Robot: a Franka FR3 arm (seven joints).
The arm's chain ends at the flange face. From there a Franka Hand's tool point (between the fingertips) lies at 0.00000 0.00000 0.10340 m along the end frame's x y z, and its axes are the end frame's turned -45 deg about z.
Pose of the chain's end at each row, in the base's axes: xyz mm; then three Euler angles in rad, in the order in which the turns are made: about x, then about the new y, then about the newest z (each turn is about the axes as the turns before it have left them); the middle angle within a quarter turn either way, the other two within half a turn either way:
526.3, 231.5, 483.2, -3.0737, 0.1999, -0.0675
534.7, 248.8, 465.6, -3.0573, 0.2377, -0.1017
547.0, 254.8, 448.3, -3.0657, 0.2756, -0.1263
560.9, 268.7, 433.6, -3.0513, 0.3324, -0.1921
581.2, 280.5, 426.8, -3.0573, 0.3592, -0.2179
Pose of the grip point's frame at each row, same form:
546.8, 238.4, 382.1, -3.0737, 0.1999, -0.8529
559.0, 257.3, 365.5, -3.0573, 0.2377, -0.8871
575.1, 262.3, 349.1, -3.0657, 0.2756, -0.9117
594.6, 277.5, 336.3, -3.0513, 0.3324, -0.9775
617.5, 288.6, 330.3, -3.0573, 0.3592, -1.0033

